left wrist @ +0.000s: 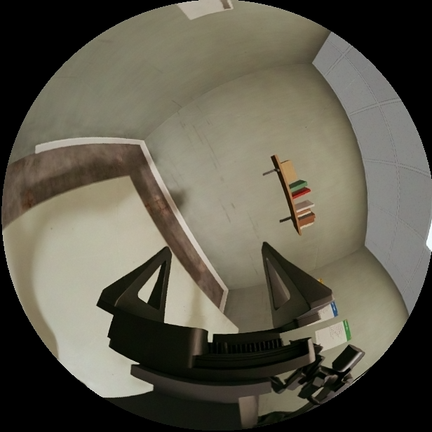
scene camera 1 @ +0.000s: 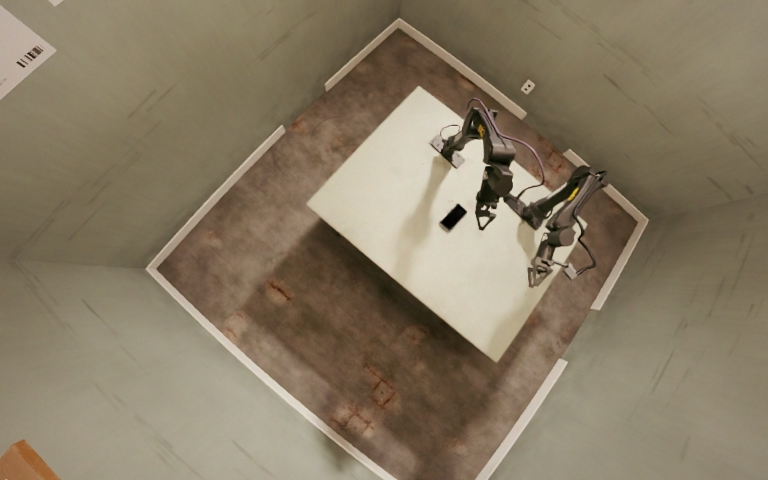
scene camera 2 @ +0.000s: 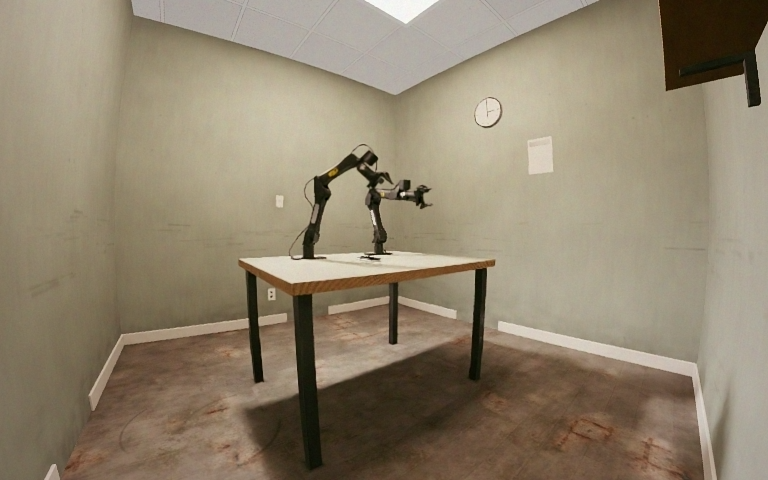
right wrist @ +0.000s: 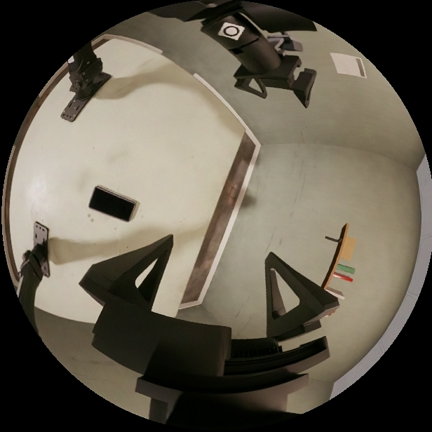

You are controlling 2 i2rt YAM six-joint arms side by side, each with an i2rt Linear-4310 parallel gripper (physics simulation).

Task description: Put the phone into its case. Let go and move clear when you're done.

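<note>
A black-screened phone [scene camera 1: 453, 217] [right wrist: 112, 203] lies flat, screen up, on the white table [scene camera 1: 362, 192] [right wrist: 165, 150]. A thin light rim, apparently its case, shows around the phone's edges. Whether the phone is pressed fully into it cannot be told. In scene camera 2 the phone is too small to make out well. My right gripper [scene camera 1: 484, 223] [right wrist: 221, 248] is open and empty, raised above the table, to the right of the phone in scene camera 1. My left gripper [scene camera 1: 536, 281] [left wrist: 214, 248] [right wrist: 284, 99] is open and empty, high up and farther from the phone.
The two arms stand on base plates [right wrist: 41, 247] at one long side of the table. The left arm is raised beside the right arm. A wall shelf [left wrist: 287, 195] with books hangs on a wall away from the table.
</note>
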